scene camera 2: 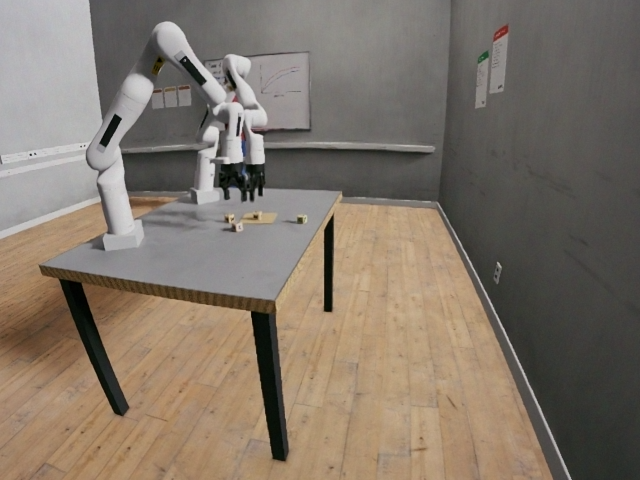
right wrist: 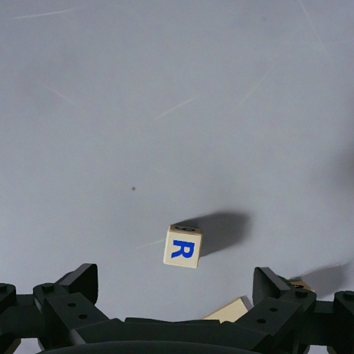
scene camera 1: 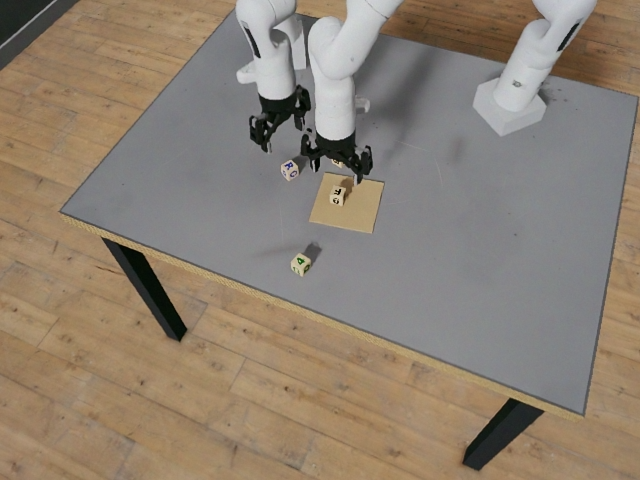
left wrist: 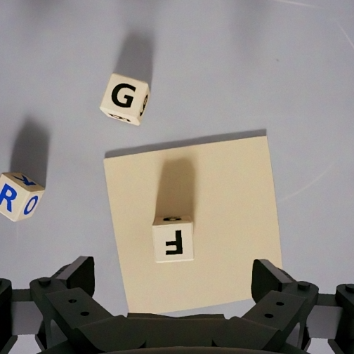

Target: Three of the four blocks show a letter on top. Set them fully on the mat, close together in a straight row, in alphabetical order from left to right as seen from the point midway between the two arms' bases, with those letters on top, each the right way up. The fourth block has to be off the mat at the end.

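Where they show: left gripper, between the fingertips: (scene camera 2: 257, 198) (scene camera 1: 336, 175); right gripper, between the fingertips: (scene camera 2: 235, 201) (scene camera 1: 283, 140); left arm's base, origin of its link: (scene camera 2: 204, 189) (scene camera 1: 512, 95); right arm's base, origin of its link: (scene camera 2: 122, 228).
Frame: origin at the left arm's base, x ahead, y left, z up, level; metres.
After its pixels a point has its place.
The F block (scene camera 1: 337, 195) @(x 0.452, y -0.229, z -0.023 m) (scene camera 2: 257, 215) @(x 0.452, y -0.247, z -0.031 m) (left wrist: 173, 242) stands on the tan mat (scene camera 1: 356, 217) @(x 0.466, y -0.174, z -0.052 m) (scene camera 2: 266, 220) @(x 0.487, y -0.238, z -0.052 m) (left wrist: 235, 200) (right wrist: 230, 310), its F upside down in the left wrist view. The G block (scene camera 1: 337, 163) @(x 0.355, y -0.284, z -0.045 m) (scene camera 2: 229, 218) @(x 0.351, y -0.302, z -0.036 m) (left wrist: 124, 99) is off the mat, partly hidden in scene camera 1. The blue R block (scene camera 1: 290, 169) @(x 0.436, y -0.361, z -0.027 m) (scene camera 2: 236, 227) @(x 0.436, y -0.387, z -0.037 m) (left wrist: 19, 197) (right wrist: 182, 247) is off the mat. The green 4 block (scene camera 1: 300, 264) @(x 0.639, y -0.210, z -0.026 m) (scene camera 2: 301, 219) @(x 0.637, y -0.230, z -0.037 m) is near the table edge. My left gripper (scene camera 1: 336, 174) @(x 0.447, y -0.234, z 0.035 m) (scene camera 2: 256, 196) @(x 0.447, y -0.234, z 0.035 m) (left wrist: 173, 276) is open above the mat. My right gripper (scene camera 1: 284, 138) @(x 0.432, y -0.372, z 0.060 m) (scene camera 2: 235, 197) @(x 0.432, y -0.372, z 0.060 m) (right wrist: 174, 283) is open above the R block.
The two grippers hang close side by side over the grey table (scene camera 1: 465, 258) @(x 0.446, y 0.070, z -0.056 m) (scene camera 2: 206, 263) @(x 0.489, y -0.654, z -0.056 m). The left arm's white base (scene camera 1: 509, 105) @(x 0.048, y 0.007, z 0.011 m) (scene camera 2: 205, 195) @(x 0.042, y -0.046, z -0.017 m) stands at the right in scene camera 1. The right arm's base (scene camera 2: 123, 235) @(x 0.118, y -0.646, z -0.009 m) is at the left in scene camera 2.
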